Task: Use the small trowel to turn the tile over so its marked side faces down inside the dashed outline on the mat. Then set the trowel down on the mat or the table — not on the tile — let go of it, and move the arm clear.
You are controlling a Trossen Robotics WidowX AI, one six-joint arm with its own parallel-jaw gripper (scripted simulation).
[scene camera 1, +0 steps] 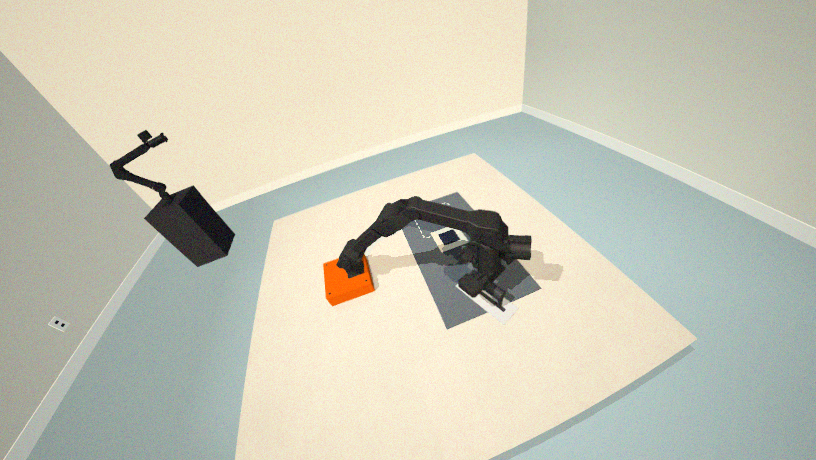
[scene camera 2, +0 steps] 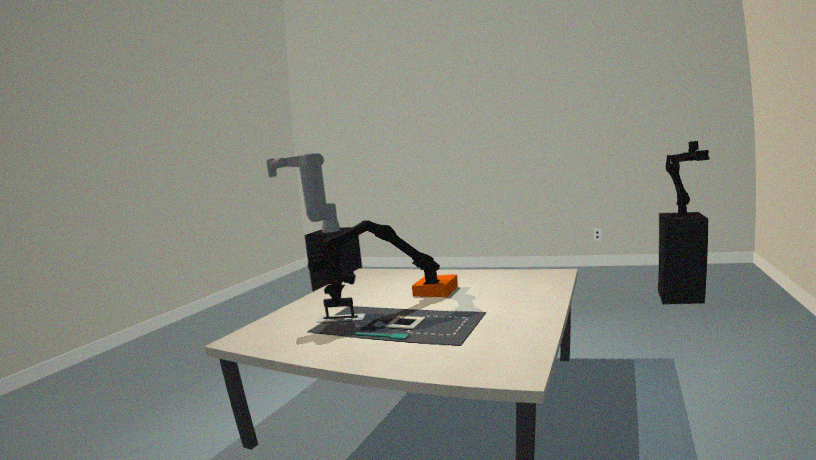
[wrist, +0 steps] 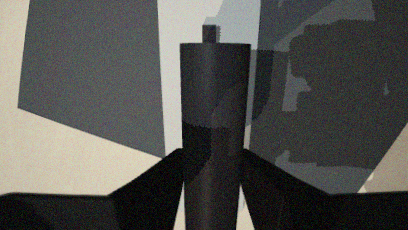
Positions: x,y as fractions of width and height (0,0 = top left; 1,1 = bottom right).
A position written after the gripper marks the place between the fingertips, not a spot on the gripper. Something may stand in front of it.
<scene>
In view: the gripper (scene camera 1: 0.60,0.62) and a dark grey mat (scene camera 1: 0.54,0.59).
The gripper also shows in the wrist view (wrist: 0.52,0.68). The dark grey mat is seen too in scene camera 2 (scene camera 2: 0.46,0.70).
</scene>
